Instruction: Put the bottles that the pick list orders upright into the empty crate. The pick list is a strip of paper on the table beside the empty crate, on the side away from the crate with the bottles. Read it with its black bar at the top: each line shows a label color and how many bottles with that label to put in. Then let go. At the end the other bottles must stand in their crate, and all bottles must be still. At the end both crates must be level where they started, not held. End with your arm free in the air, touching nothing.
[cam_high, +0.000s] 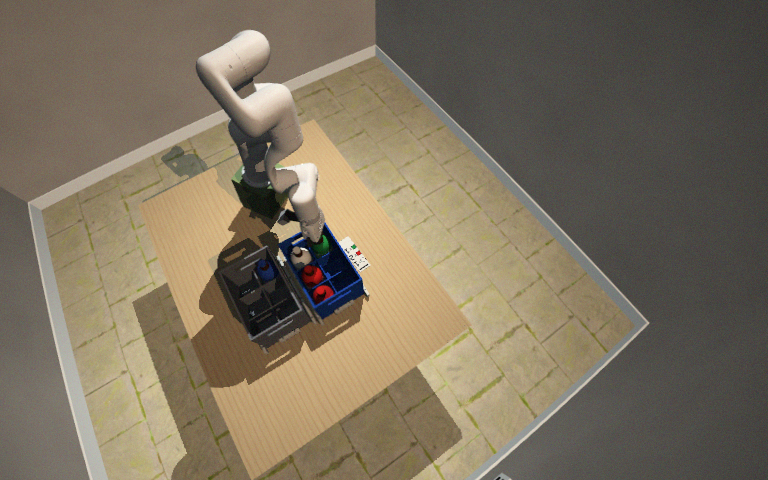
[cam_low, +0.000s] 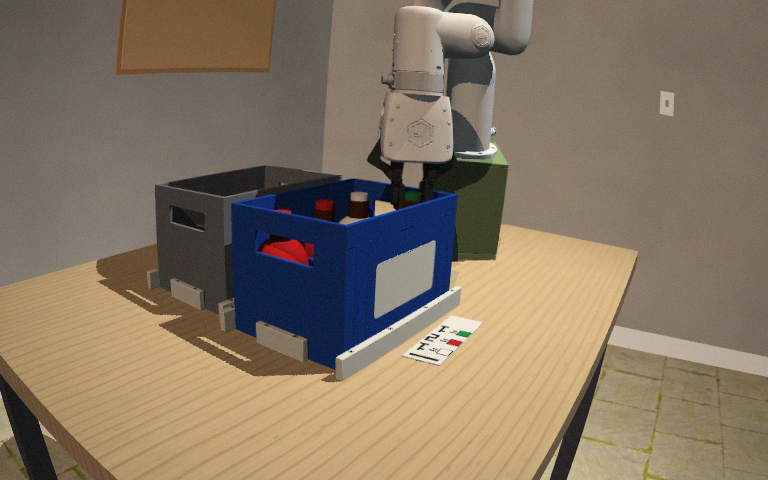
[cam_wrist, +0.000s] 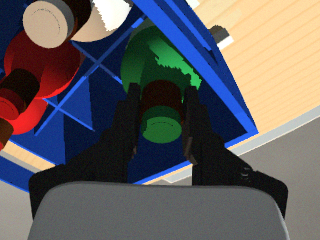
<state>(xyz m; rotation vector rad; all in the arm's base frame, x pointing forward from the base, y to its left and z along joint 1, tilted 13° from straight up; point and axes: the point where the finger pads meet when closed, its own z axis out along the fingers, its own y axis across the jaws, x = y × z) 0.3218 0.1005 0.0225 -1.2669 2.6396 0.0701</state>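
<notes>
Right now my hand is 7 cm above the green-label bottle. Round my hand: red bottle (10 cm ahead, 7 cm to the right, 8 cm below); white-label bottle (1 cm ahead, 9 cm to the right, 8 cm below); blue crate (10 cm ahead, 3 cm to the right, 9 cm below).
</notes>
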